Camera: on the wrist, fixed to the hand. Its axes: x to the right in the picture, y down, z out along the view.
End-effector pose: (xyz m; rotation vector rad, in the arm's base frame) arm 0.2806 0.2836 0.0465 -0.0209 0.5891 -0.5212
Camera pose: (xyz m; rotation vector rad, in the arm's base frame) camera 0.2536 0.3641 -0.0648 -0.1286 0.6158 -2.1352
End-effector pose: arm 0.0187 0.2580 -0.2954 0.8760 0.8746 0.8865
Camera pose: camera -0.1061 0.3166 -0.2715 0.1438 1.5204 -0.5351
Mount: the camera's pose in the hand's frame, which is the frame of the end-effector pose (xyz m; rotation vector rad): 0.0011 0.0759 -0.1176 0.3133 0.2183 -1.5487
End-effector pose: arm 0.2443 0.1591 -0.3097 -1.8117 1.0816 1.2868
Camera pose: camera 0.2246 0.0239 -0.2792 -1.7708 -0.2086 -0.0251
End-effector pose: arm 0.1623 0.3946 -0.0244 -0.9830 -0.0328 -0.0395
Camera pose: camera 0.1682 0.3387 -0.1526 -0.4348 -0.5752 -1.5090
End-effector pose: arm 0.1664 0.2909 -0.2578 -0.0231 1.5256 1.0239
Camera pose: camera 0.0312 0.2674 -0.2304 -0.9554 1.2984 -0.4646
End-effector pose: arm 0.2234 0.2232 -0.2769 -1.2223 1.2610 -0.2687
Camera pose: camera 0.0940 0.1889 -0.3177 -1.6737 0.1507 -1.6596
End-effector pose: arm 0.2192 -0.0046 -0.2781 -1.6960 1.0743 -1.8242
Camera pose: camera 0.0906 -0.0225 -0.3303 1.6288 0.6114 1.9532
